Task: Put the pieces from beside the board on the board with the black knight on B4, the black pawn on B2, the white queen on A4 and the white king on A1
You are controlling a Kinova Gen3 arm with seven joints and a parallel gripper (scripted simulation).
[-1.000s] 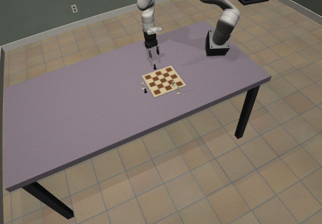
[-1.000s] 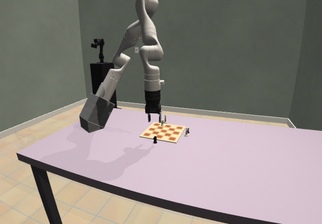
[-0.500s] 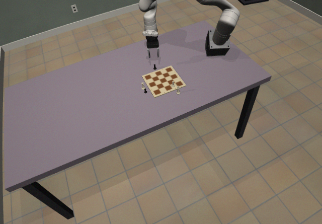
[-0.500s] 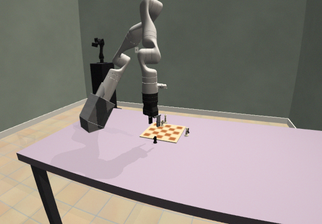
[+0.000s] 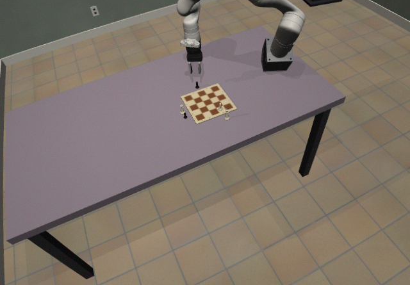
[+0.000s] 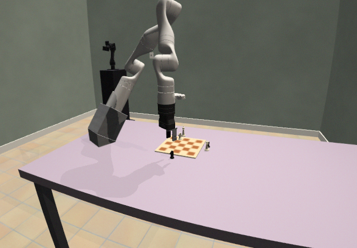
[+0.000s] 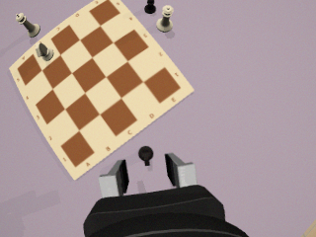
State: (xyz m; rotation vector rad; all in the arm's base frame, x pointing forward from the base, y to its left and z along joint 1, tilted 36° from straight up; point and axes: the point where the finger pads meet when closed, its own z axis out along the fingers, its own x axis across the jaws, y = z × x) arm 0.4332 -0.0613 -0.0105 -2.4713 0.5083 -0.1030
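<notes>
My gripper is now 10 cm above the black knight. Also, from my hand: black pawn 20 cm to the left, 11 cm ahead, 10 cm below; chessboard 14 cm to the left, 11 cm below, 2 cm behind.
</notes>
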